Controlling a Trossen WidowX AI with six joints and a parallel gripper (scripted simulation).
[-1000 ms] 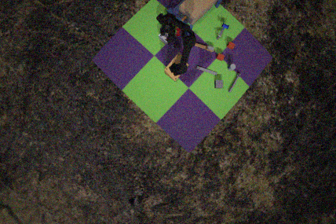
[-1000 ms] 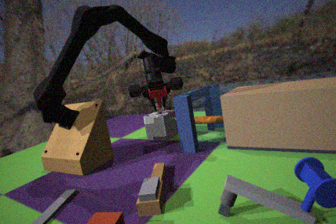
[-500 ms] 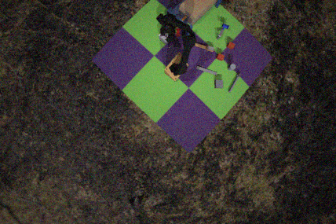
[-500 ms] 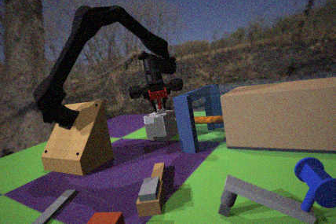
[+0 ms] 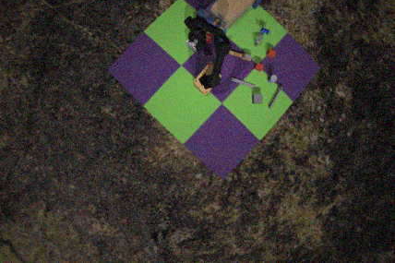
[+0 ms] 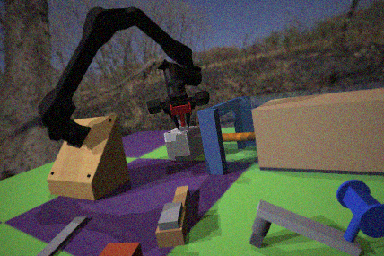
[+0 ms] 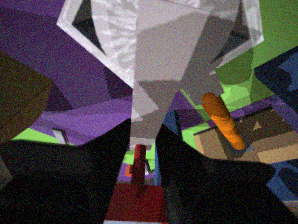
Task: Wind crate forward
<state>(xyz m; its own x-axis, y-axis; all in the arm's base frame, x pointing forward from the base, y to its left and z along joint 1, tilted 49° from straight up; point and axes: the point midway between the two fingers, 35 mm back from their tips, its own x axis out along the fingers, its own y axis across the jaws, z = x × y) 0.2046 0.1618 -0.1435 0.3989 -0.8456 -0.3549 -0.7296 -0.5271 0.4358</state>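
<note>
The red grip is 2 cm ahead of my gripper tip, 2 cm to the right of it and 5 cm above it. Round my gripper tip: grey bar: 2 cm ahead, 42 cm to the right, 10 cm below; wood-and-grey block: 16 cm ahead, 25 cm to the right, 9 cm below; grey winch: 7 cm behind, 5 cm to the left, 7 cm below.
</note>
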